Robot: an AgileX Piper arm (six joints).
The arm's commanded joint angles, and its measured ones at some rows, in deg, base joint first. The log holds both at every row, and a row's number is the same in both.
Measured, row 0:
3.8 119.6 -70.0 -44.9 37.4 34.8
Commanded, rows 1 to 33:
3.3 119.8 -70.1 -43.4 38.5 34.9
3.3 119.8 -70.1 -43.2 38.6 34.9
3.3 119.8 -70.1 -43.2 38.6 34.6
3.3 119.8 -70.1 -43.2 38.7 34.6
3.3 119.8 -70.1 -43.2 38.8 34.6
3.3 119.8 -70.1 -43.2 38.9 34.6
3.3 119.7 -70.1 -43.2 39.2 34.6
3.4 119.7 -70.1 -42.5 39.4 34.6
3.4 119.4 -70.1 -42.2 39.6 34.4
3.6 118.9 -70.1 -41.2 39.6 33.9
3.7 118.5 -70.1 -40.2 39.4 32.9
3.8 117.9 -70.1 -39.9 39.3 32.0
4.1 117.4 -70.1 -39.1 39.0 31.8
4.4 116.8 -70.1 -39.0 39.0 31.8
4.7 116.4 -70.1 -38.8 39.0 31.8
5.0 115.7 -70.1 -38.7 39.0 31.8
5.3 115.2 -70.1 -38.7 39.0 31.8
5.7 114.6 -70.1 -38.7 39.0 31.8
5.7 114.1 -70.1 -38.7 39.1 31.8
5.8 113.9 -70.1 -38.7 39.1 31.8
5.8 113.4 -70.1 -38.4 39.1 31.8
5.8 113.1 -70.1 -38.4 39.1 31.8
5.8 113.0 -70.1 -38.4 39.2 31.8
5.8 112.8 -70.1 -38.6 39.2 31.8
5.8 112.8 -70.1 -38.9 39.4 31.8
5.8 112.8 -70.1 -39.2 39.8 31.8
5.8 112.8 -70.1 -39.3 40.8 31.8
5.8 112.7 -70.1 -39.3 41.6 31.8
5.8 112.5 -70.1 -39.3 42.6 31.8
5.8 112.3 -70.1 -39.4 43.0 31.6
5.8 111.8 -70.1 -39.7 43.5 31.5
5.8 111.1 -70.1 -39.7 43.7 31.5
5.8 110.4 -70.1 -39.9 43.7 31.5
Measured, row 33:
5.6 113.1 -70.2 -39.0 42.3 31.9
